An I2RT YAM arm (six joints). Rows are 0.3 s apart.
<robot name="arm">
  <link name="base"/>
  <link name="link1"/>
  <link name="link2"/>
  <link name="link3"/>
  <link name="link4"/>
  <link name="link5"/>
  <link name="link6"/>
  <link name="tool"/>
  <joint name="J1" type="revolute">
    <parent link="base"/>
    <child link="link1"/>
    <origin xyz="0 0 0.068" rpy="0 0 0"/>
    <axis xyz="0 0 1"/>
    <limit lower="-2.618" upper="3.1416"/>
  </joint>
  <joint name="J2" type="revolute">
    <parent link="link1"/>
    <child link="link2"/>
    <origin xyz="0.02 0.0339 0.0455" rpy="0 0 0"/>
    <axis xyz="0 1 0"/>
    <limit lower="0" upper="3.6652"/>
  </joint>
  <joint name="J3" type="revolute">
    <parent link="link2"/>
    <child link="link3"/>
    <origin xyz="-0.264 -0.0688 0" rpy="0 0 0"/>
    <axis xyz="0 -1 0"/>
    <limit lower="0" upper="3.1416"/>
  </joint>
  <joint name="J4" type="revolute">
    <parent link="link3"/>
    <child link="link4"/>
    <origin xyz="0.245 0.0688 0.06" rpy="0 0 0"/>
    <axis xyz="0 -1 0"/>
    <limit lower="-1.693" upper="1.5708"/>
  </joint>
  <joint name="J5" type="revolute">
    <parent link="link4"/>
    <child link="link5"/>
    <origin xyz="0.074 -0.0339 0.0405" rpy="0 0 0"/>
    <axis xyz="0 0 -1"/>
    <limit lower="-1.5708" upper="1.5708"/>
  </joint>
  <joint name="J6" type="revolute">
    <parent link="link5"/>
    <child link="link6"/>
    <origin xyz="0.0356 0 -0.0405" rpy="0 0 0"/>
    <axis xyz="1 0 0"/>
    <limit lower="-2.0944" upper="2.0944"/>
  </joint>
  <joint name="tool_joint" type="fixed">
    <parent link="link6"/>
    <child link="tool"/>
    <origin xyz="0 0 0" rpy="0 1.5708 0"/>
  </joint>
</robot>
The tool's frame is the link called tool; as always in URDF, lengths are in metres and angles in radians.
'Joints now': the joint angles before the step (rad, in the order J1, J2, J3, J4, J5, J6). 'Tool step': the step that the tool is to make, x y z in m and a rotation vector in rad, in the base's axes. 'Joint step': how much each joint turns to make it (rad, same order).
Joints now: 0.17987, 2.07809, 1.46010, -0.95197, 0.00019, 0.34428
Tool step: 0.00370, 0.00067, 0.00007, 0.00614, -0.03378, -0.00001
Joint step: -0.00001, -0.00001, -0.00001, 0.03433, 0.00000, 0.00000
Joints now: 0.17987, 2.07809, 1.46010, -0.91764, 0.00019, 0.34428
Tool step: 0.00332, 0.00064, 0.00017, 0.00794, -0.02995, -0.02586
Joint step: -0.00001, 0.00000, -0.00001, 0.03091, -0.00114, 0.02594
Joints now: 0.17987, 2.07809, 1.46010, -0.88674, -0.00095, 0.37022
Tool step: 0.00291, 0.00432, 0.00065, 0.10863, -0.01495, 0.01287
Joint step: 0.00001, -0.00039, 0.00001, 0.03355, -0.10491, -0.00418
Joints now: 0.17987, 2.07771, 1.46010, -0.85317, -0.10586, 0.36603
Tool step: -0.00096, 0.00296, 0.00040, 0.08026, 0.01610, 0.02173
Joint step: 0.00036, 0.00001, 0.00002, -0.00345, -0.08355, -0.01337
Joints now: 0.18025, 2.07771, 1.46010, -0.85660, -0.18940, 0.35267
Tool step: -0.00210, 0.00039, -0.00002, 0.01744, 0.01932, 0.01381
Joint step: 0.00000, 0.00001, 0.00002, -0.01832, -0.02175, -0.01220
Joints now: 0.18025, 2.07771, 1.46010, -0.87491, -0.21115, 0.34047
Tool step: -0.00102, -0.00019, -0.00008, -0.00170, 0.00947, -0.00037
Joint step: -0.00001, 0.00000, -0.00002, -0.00953, 0.00000, 0.00037
